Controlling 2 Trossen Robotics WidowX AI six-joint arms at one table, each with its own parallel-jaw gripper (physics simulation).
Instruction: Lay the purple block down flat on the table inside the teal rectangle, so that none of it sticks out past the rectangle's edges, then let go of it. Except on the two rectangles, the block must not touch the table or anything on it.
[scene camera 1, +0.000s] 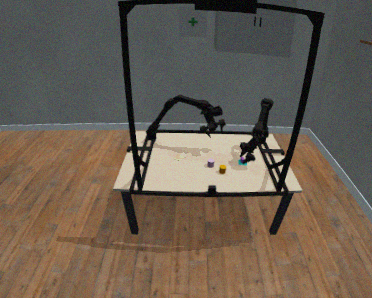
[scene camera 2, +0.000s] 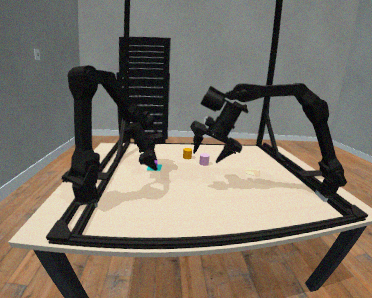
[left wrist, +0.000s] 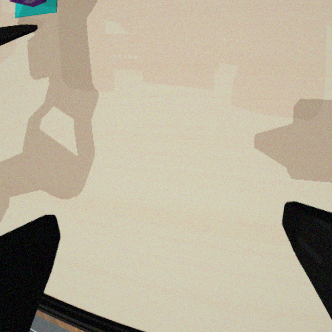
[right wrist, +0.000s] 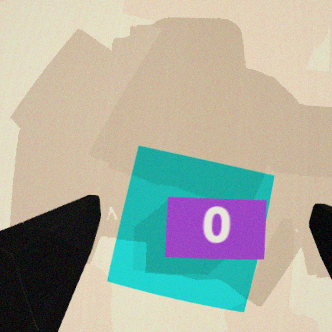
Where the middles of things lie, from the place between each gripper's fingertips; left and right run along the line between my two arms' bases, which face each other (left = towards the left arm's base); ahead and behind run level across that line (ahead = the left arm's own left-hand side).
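Purple block (right wrist: 220, 228): from my left hand, 190 mm to the right, 150 mm behind, 110 mm below. Teal rectangle (right wrist: 138, 261): from my left hand, 190 mm to the right, 160 mm behind, 120 mm below.
My right gripper: right at the purple block. Teal rectangle: from my right hand, 10 mm below, 10 mm to the right.
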